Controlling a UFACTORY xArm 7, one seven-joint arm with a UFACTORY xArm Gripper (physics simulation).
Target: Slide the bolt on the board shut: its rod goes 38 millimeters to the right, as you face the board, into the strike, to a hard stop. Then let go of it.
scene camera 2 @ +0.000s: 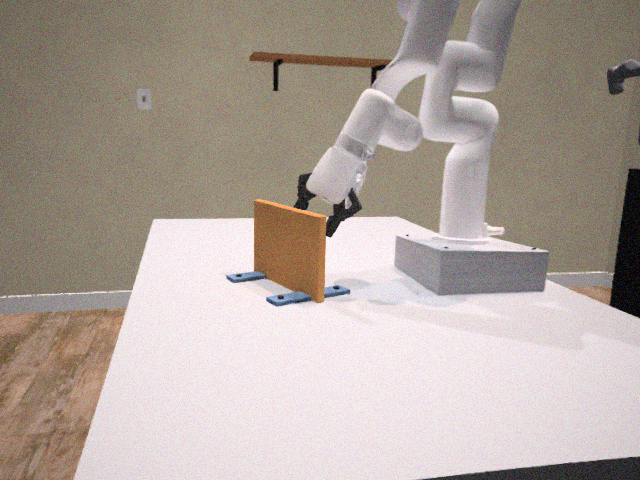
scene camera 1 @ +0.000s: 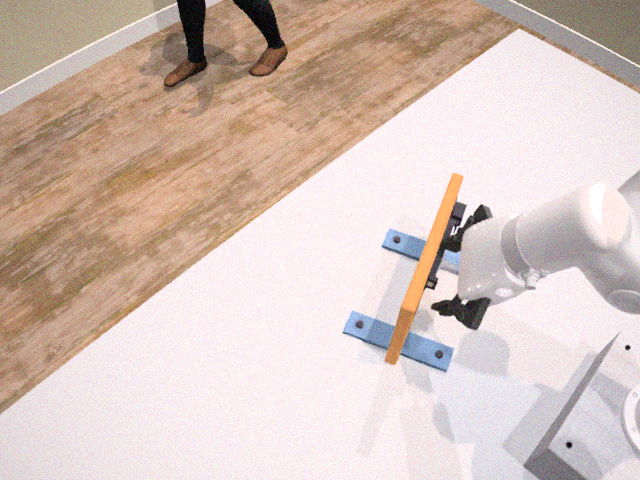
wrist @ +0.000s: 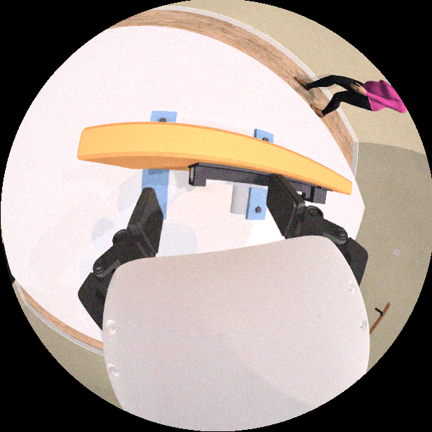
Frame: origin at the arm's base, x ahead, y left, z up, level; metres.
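Seen in the pictures: gripper, between the fingertips: [scene camera 1: 443,278]; arm's base, origin of its link: [scene camera 2: 460,240].
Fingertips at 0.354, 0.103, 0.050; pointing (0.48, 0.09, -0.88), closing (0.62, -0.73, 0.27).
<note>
Offsets run from my fingertips to a thing's middle, as dx, dy, dz. "*": to the spot under its first point. Level surfaces: height alone.
The orange board {+0.045, -0.022, -0.048} [scene camera 1: 431,248] [scene camera 2: 288,248] [wrist: 210,142] stands upright on blue feet. The dark bolt {* +0.014, +0.001, +0.011} [scene camera 1: 437,267] [wrist: 230,174] is on its robot-facing side, hidden in scene camera 2. A light grey cylinder {* +0.008, -0.019, +0.007} [scene camera 1: 449,264] [wrist: 239,199], apparently the bolt's knob, sticks out from it. A dark block {* +0.066, -0.101, +0.011} [scene camera 1: 458,210] [wrist: 318,194], apparently the strike, is at the right end. My gripper [scene camera 1: 440,275] [scene camera 2: 313,221] [wrist: 213,193] is open and empty, its fingers on either side of the cylinder, the right one closer. The right finger hides part of the bolt; rod position and any contact are unclear.
The blue feet {* -0.017, +0.092, -0.054} [scene camera 1: 398,341] [scene camera 2: 308,297] [wrist: 154,192] extend on both sides of the board on the white table {dz -0.131} [scene camera 1: 232,361] [scene camera 2: 310,392]. The robot's grey base block [scene camera 2: 491,271] is behind the gripper. A person [scene camera 1: 193,31] [wrist: 382,97] stands on the floor beyond the table.
</note>
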